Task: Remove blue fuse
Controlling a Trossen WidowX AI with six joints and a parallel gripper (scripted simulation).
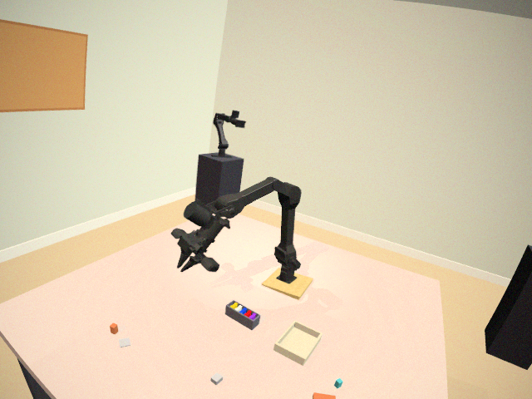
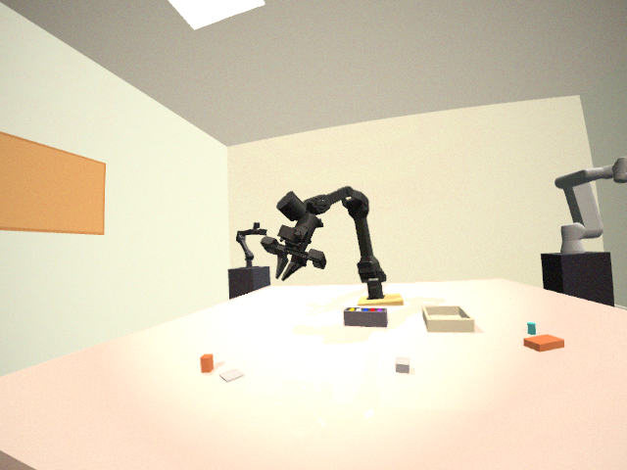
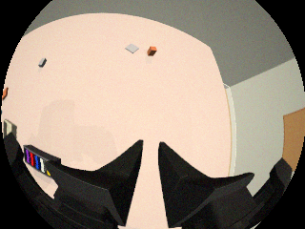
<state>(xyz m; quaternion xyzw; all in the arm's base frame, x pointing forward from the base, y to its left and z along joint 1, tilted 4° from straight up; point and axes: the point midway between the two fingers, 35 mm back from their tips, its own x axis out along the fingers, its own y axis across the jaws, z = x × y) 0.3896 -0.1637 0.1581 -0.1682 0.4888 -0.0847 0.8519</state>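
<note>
My gripper tip is 20 cm to the right of the blue fuse, 11 cm above it and 9 cm past it. Round my gripper tip: flat tile (24 cm ahead, 13 cm below, 4 cm to the left); grey cube (31 cm to the left, 14 cm ahead, 13 cm below); orange cube (24 cm ahead, 12 cm below, 2 cm to the right).
</note>
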